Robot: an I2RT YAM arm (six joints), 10 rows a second.
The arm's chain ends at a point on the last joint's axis. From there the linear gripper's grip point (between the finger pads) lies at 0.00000 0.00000 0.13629 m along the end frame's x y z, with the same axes.
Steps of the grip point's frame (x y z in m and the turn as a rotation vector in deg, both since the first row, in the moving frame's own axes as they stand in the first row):
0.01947 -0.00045 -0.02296 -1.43 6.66 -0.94
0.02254 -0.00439 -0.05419 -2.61 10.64 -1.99
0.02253 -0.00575 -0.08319 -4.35 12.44 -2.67
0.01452 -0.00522 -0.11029 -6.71 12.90 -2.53
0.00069 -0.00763 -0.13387 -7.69 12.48 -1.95
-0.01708 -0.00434 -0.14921 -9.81 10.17 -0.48
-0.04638 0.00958 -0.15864 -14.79 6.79 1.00
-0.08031 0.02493 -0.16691 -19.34 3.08 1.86
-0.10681 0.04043 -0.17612 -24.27 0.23 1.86
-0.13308 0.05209 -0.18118 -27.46 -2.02 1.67
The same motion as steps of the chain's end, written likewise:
0.00364 -0.00371 -0.02200 -1.43 6.66 -0.94
-0.00272 -0.01012 -0.05171 -2.61 10.64 -1.99
-0.00703 -0.01532 -0.07960 -4.35 12.44 -2.67
-0.01618 -0.02033 -0.10593 -6.71 12.90 -2.53
-0.02898 -0.02522 -0.12943 -7.69 12.48 -1.95
-0.04112 -0.02734 -0.14509 -9.81 10.17 -0.48
-0.06201 -0.02527 -0.15318 -14.79 6.79 1.00
-0.08675 -0.02029 -0.15903 -19.34 3.08 1.86
-0.10642 -0.01559 -0.16407 -24.27 0.23 1.86
-0.12752 -0.01067 -0.16574 -27.46 -2.02 1.67

